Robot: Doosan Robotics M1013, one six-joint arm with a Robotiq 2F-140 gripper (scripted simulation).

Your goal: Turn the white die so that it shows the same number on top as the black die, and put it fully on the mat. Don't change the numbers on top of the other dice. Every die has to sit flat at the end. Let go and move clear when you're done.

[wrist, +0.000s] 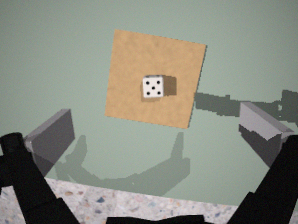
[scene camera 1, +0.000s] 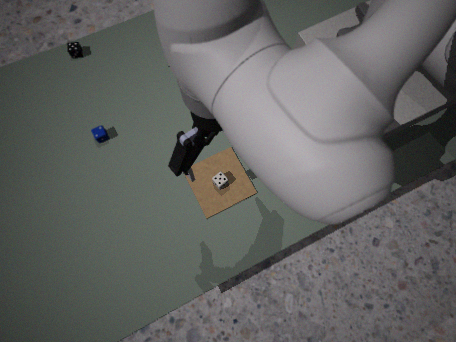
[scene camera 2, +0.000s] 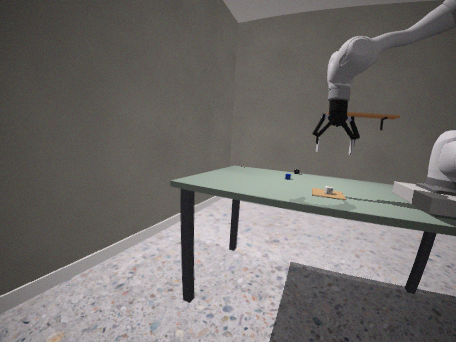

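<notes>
My gripper is there for me to see, and the wrist view and scene camera 2 show it as well. I also see a brown mat.
</notes>
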